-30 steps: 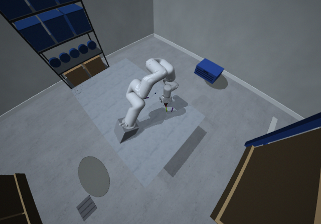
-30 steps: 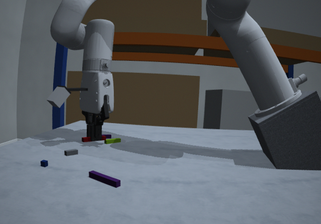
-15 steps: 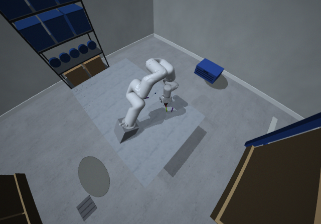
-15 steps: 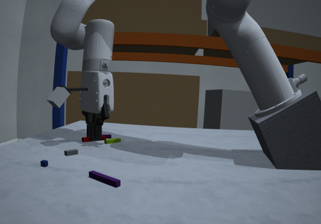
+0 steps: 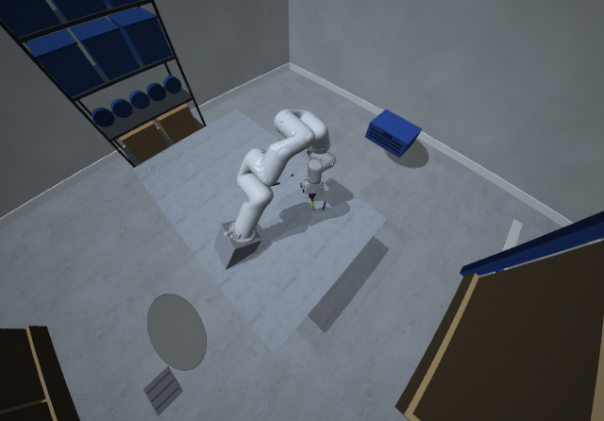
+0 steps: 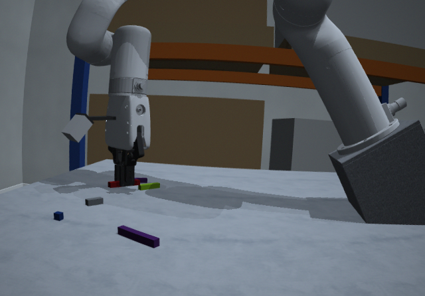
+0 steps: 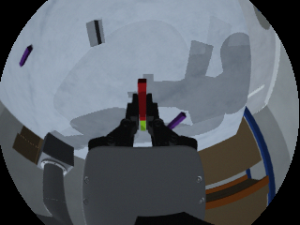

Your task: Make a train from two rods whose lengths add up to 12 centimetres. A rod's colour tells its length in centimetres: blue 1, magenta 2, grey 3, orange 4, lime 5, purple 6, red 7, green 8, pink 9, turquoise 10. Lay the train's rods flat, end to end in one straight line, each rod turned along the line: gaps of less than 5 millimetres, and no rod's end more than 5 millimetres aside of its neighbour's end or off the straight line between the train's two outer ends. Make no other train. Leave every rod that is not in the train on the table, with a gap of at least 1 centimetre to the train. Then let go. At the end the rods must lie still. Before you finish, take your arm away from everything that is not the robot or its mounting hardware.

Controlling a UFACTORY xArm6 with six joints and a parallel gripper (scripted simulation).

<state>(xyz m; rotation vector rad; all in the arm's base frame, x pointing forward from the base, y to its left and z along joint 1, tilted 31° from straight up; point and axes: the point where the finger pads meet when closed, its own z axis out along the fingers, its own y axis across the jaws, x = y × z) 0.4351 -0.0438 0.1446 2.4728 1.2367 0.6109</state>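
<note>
My gripper is now 2 cm above the red rod. From my hand the other things lie so: small blue rod 3 cm ahead, 20 cm to the left, 3 cm below; then grey rod 2 cm ahead, 11 cm to the left, 3 cm below; then lime rod 4 cm behind, 5 cm to the right, 3 cm below.
</note>
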